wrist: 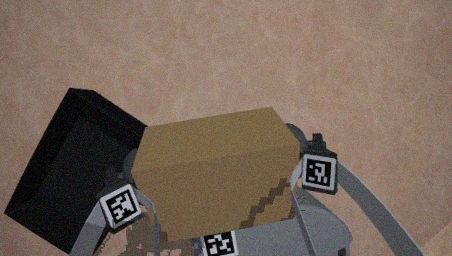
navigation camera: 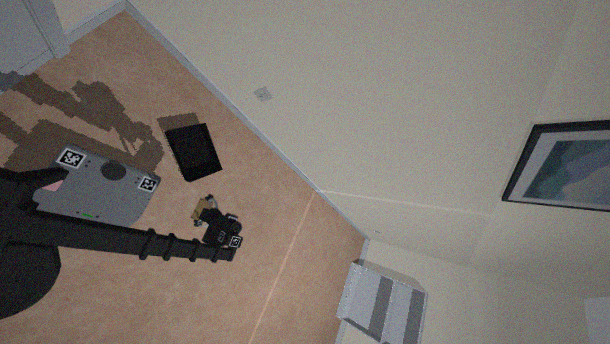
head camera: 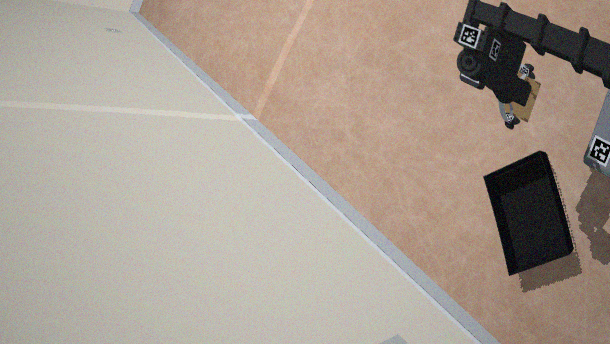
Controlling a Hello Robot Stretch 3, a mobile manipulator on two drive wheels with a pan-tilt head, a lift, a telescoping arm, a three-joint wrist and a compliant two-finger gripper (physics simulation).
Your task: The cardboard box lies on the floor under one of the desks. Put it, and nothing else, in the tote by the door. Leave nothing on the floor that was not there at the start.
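Pixels of known places: gripper, fingertip midpoint: (wrist: 215,155) (navigation camera: 202,209); robot's base, origin of the base link: (wrist: 223,252) (navigation camera: 114,170).
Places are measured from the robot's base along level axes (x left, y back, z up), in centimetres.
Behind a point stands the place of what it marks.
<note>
The cardboard box (head camera: 530,102) {x -29.9, y 1.8, z 40.1 cm} (navigation camera: 201,207) {x -31.0, y 1.2, z 40.6 cm} (wrist: 215,185) {x -32.9, y 1.8, z 41.3 cm} is brown and is held between the two fingers of my gripper (head camera: 518,95) {x -33.4, y 2.1, z 36.5 cm} (navigation camera: 203,210) {x -33.4, y 2.1, z 36.5 cm} (wrist: 215,155) {x -33.4, y 2.1, z 36.5 cm}, which is shut on it. The black, open-topped tote (head camera: 502,225) {x -33.4, y -32.5, z 5.7 cm} (navigation camera: 205,172) {x -39.1, y -17.2, z 0.4 cm} (wrist: 47,150) {x -33.5, y -32.4, z 5.9 cm} stands on the floor. In the head view the box is above the tote's upper end in the picture, beside it rather than over it. In the wrist view the tote is at the left, partly hidden by the box and the left finger. The visible inside of the tote is dark, with no object discernible.
My wheeled base (head camera: 602,120) {x -15.6, y 7.3, z 16.0 cm} (navigation camera: 95,197) {x 0.7, y 11.6, z 16.0 cm} (wrist: 320,225) {x -12.2, y 18.8, z 16.0 cm} is close beside the tote. My arm (head camera: 560,37) {x -19.3, y 10.6, z 71.9 cm} (navigation camera: 115,240) {x -5.1, y 10.0, z 72.3 cm} extends past it. A wall with a pale skirting board (head camera: 310,175) {x -109.3, y -53.5, z 4.6 cm} (navigation camera: 250,129) {x -53.9, y -60.9, z 0.8 cm} runs along the tote's other side. A grey-white unit (navigation camera: 362,297) {x -322.9, y 68.1, z 22.7 cm} stands by the far wall.
</note>
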